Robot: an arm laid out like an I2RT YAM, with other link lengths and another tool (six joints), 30 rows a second.
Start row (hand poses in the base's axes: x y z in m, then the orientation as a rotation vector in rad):
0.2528 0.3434 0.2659 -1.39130 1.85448 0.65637
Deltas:
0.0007 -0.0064 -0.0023 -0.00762 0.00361 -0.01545
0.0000 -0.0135 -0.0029 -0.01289 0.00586 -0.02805
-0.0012 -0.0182 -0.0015 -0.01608 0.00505 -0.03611
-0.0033 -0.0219 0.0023 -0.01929 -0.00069 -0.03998
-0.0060 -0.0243 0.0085 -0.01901 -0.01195 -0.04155
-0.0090 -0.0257 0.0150 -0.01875 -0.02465 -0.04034
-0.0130 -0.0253 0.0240 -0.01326 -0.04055 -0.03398
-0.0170 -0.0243 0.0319 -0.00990 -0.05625 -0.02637
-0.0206 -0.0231 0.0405 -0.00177 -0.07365 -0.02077
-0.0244 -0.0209 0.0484 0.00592 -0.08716 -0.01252
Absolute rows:
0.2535 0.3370 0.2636 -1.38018 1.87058 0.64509
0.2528 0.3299 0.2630 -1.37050 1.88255 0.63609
0.2516 0.3252 0.2644 -1.36437 1.88831 0.62866
0.2495 0.3215 0.2682 -1.36299 1.88780 0.61937
0.2468 0.3191 0.2744 -1.36225 1.87967 0.60979
0.2438 0.3177 0.2809 -1.36445 1.86883 0.60047
0.2398 0.3181 0.2899 -1.36878 1.84964 0.59562
0.2358 0.3191 0.2978 -1.37559 1.83107 0.58973
0.2322 0.3203 0.3064 -1.37738 1.80966 0.58552
0.2284 0.3225 0.3143 -1.38171 1.79006 0.58530

